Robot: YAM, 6 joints.
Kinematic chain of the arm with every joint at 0, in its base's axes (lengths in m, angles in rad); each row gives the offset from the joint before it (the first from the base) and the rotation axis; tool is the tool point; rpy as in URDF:
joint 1: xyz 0 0 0.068 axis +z
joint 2: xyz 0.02 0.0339 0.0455 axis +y
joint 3: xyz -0.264 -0.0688 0 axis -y
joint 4: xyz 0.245 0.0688 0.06 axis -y
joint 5: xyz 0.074 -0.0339 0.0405 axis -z
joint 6: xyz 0.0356 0 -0.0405 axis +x
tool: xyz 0 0 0 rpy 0 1.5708 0
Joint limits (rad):
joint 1: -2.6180..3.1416
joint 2: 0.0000..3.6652
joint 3: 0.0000..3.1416
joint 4: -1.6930..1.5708
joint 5: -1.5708..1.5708
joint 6: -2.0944..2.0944
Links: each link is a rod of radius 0.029 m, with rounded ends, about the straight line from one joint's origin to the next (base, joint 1, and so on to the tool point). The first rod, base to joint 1, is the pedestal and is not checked.
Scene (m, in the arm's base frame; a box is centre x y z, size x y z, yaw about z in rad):
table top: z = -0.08
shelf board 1: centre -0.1 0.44 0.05 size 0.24 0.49 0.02 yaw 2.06
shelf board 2: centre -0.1 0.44 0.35 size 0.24 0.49 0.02 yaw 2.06
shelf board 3: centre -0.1 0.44 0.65 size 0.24 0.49 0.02 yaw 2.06
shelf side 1: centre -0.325 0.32 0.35 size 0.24 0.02 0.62 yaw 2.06
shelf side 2: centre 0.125 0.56 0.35 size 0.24 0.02 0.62 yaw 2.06
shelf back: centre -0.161 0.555 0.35 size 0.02 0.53 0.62 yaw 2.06
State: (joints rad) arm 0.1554 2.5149 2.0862 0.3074 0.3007 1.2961
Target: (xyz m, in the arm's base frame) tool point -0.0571 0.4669 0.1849
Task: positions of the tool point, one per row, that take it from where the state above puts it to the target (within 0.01 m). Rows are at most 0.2 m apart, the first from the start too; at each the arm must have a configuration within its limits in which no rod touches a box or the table.
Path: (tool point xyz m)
1: 0.5033 0.2095 0.2206
2: 0.3899 0.2967 0.2254
3: 0.2626 0.3348 0.2213
4: 0.1417 0.3248 0.2078
5: 0.0446 0.2760 0.1849
6: 0.0220 0.3455 0.1949
7: -0.0123 0.4105 0.1948
8: -0.0571 0.4669 0.1849

